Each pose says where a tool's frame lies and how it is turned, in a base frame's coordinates. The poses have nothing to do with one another.
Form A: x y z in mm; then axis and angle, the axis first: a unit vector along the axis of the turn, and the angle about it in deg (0 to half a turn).
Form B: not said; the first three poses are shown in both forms.
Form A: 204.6 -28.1 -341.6 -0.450 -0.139 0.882 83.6
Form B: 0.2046 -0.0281 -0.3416 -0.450 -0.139 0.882 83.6
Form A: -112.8 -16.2 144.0 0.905 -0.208 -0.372 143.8
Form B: -0.1128 -0.0162 0.1440 0.905 -0.208 -0.372 143.8
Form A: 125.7 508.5 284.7 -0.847 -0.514 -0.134 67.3
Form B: 0.1257 0.5085 0.2847 -0.847 -0.514 -0.134 67.3
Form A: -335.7 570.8 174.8 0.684 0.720 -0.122 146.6
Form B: -0.3357 0.5708 0.1748 0.684 0.720 -0.122 146.6
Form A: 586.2 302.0 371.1 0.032 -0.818 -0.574 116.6
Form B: 0.5862 0.3020 0.3711 0.032 -0.818 -0.574 116.6
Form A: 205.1 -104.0 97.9 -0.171 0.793 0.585 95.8
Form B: 0.2051 -0.1040 0.0979 -0.171 0.793 0.585 95.8
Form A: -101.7 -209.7 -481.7 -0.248 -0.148 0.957 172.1
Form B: -0.1017 -0.2097 -0.4817 -0.248 -0.148 0.957 172.1
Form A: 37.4 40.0 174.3 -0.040 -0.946 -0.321 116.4
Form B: 0.0374 0.0400 0.1743 -0.040 -0.946 -0.321 116.4
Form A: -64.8 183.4 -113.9 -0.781 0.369 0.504 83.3
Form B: -0.0648 0.1834 -0.1139 -0.781 0.369 0.504 83.3
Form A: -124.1 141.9 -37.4 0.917 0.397 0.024 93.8
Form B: -0.1241 0.1419 -0.0374 0.917 0.397 0.024 93.8
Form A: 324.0 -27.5 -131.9 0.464 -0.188 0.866 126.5
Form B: 0.3240 -0.0275 -0.1319 0.464 -0.188 0.866 126.5
